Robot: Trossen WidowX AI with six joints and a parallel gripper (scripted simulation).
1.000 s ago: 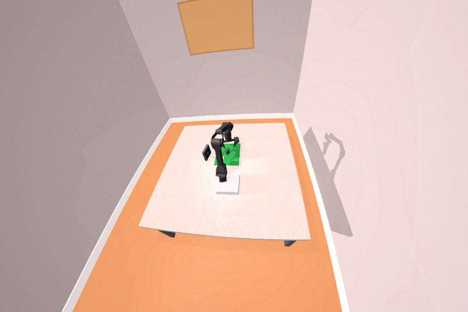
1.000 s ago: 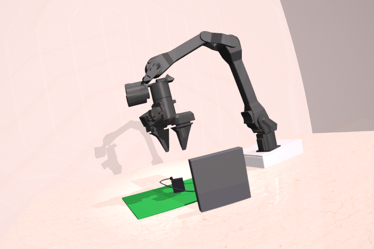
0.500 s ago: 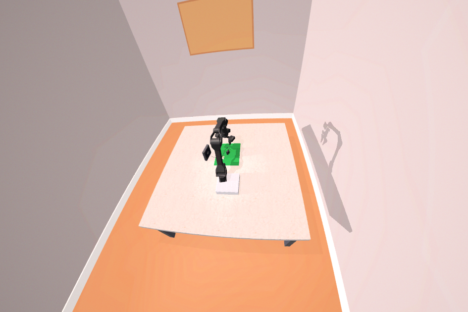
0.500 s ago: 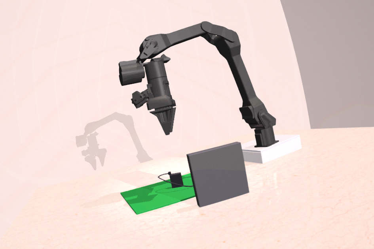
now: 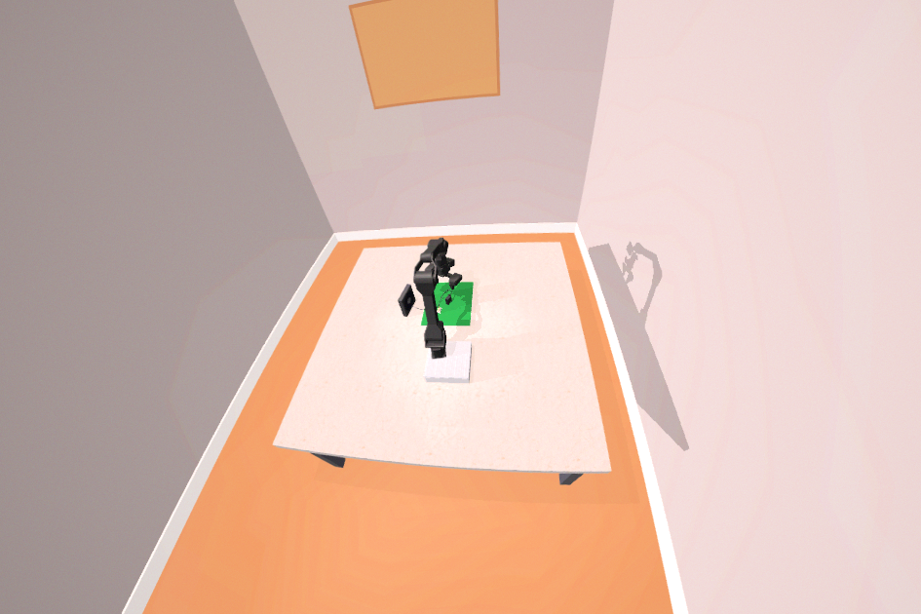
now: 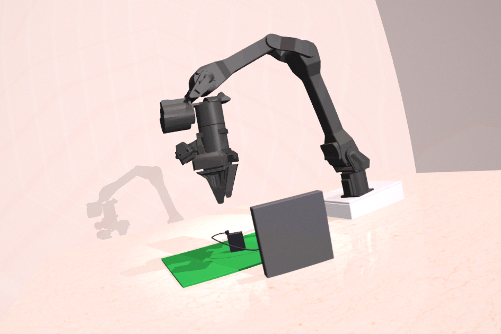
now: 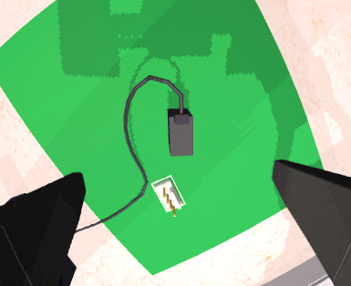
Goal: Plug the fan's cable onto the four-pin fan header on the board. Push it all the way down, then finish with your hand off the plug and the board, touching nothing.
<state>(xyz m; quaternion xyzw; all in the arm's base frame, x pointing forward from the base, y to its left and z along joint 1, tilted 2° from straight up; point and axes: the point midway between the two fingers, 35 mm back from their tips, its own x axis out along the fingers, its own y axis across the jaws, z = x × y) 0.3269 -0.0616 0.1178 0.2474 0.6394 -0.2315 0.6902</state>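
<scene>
Now: the dark fan plug 9 cm below my gripper tip and 1 cm behind it. The rest, counted from my gripper tip: white four-pin header 12 cm below, 5 cm to the left, 5 cm behind; then dark square fan 20 cm to the left, 6 cm below; then green board 13 cm below.
</scene>
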